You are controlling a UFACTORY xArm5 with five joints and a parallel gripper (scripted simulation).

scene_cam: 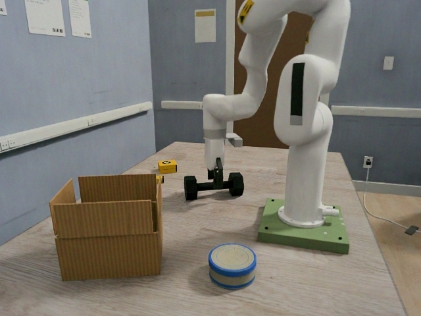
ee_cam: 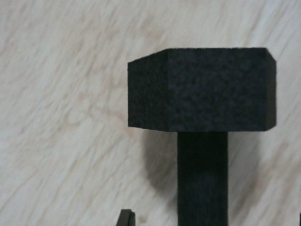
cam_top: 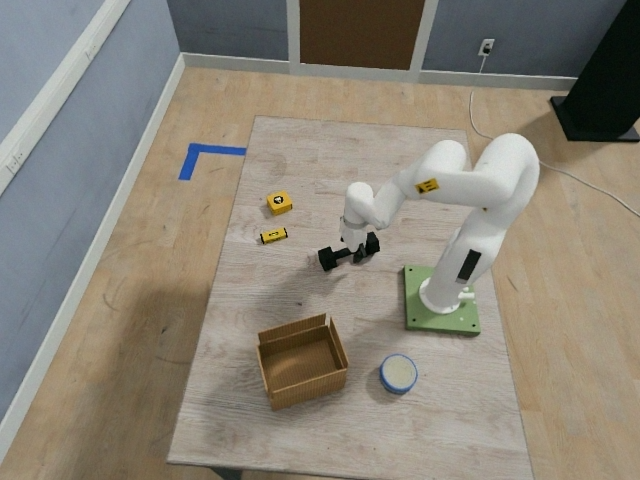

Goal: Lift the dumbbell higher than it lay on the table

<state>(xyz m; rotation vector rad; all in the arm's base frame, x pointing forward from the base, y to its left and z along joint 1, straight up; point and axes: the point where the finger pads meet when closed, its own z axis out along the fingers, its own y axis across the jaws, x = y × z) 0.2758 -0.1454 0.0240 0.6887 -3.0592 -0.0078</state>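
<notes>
My hand is 1 cm short of the black dumbbell and 2 cm above it. From my hand the other things lie so: round tin 13 cm behind, 39 cm to the left, 3 cm below; then cube 25 cm ahead, 21 cm to the right, 3 cm below; then cardboard box 14 cm ahead, 39 cm to the left, 2 cm above.
</notes>
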